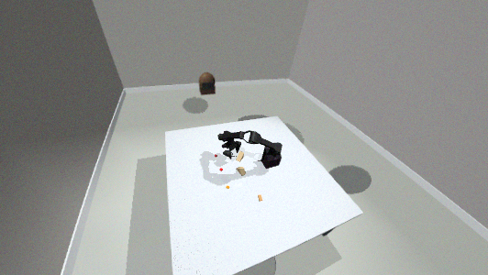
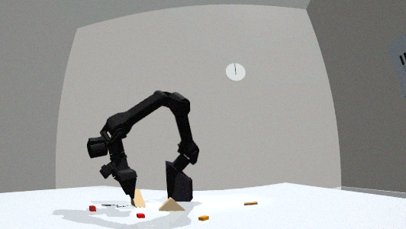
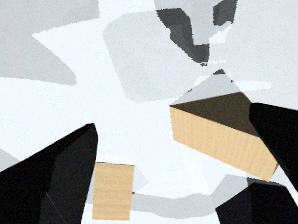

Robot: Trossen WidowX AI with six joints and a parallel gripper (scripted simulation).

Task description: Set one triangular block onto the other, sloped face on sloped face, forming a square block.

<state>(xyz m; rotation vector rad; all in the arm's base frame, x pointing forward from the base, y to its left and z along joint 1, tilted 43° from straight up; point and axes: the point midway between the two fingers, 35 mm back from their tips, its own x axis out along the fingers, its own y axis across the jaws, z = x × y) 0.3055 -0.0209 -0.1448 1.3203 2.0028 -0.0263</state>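
Right now the triangular block is 20 mm behind my gripper tip, 140 mm to the left of it and 20 mm below it. Also, from my gripper tip: orange piece 120 mm ahead, 260 mm to the left, 30 mm below; then tan stick 80 mm behind, 410 mm to the left, 40 mm below.
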